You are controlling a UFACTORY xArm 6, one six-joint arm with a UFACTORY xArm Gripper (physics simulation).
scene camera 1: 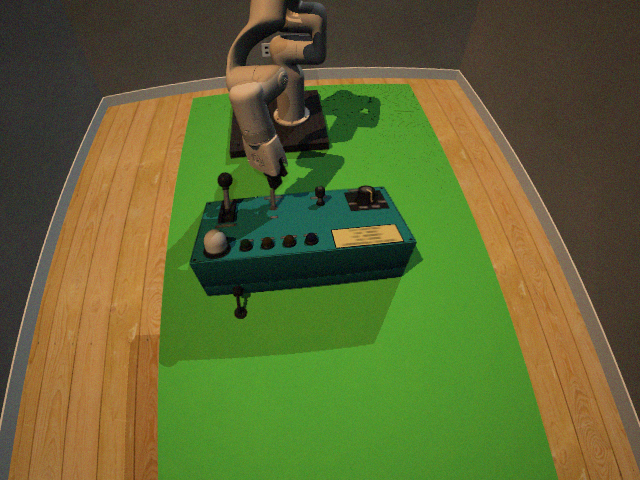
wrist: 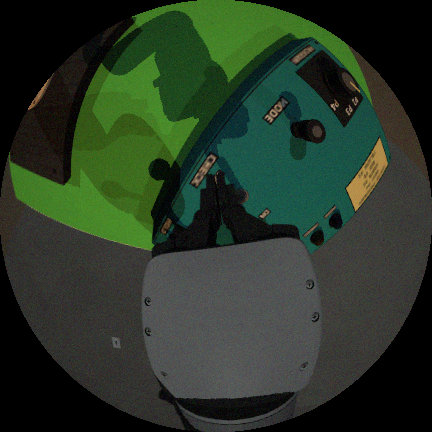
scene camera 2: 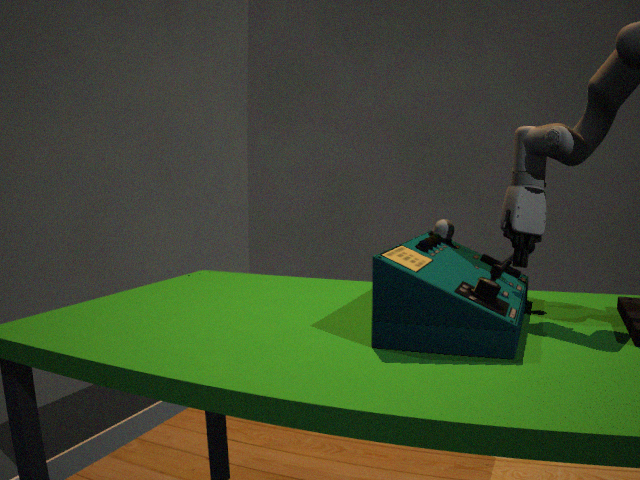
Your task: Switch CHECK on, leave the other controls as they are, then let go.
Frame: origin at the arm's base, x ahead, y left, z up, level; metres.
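Where they show: gripper, fingertip midpoint: (scene camera 1: 276, 185) (wrist: 216, 184) (scene camera 2: 519, 267); arm's base, link origin: (scene camera 1: 291, 115).
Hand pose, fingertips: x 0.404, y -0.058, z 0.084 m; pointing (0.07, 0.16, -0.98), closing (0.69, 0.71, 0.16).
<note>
Each offset is from my fingertips to the top centre of the thing. "spot": to the spot under its first point.
The teal console (scene camera 1: 305, 269) (scene camera 2: 439, 315) (wrist: 270, 165) stands on the green table. Its CHECK switch {0.014 m up, 0.038 m ahead, 0.011 m right} (scene camera 1: 272, 200) (wrist: 242, 195) is a thin metal toggle that leans toward the arm's side, the OFF side; the fingers hide much of it in the wrist view. The CHECK label {0.046 m down, 0.001 m back, 0.012 m right} (wrist: 204, 170) and the ON label {spot: 0.006 m down, 0.098 m ahead, 0.011 m right} (wrist: 264, 214) show in the wrist view; the OFF label is hidden. My gripper (scene camera 1: 273, 181) (scene camera 2: 520, 263) (wrist: 216, 184) is shut and empty. Its fingertips are down at the toggle's upper part, on the arm's side of it. Whether they touch it, I cannot tell.
The black-balled HOLD lever {0.051 m up, 0.008 m back, 0.132 m right} (scene camera 1: 224, 179) stands left of CHECK, the MODE toggle {0.021 m up, 0.046 m ahead, 0.109 m left} (scene camera 1: 320, 194) (wrist: 315, 131) right. The rotary knob {0.013 m up, 0.042 m ahead, 0.229 m left} (scene camera 1: 366, 193) (scene camera 2: 486, 288) is at the far right. A white dome {spot: 0.081 m up, 0.214 m ahead, 0.132 m right} (scene camera 1: 215, 241) (scene camera 2: 443, 228) and several dark buttons line the front. A crank {spot: 0.101 m down, 0.299 m ahead, 0.112 m right} (scene camera 1: 239, 311) protrudes below.
</note>
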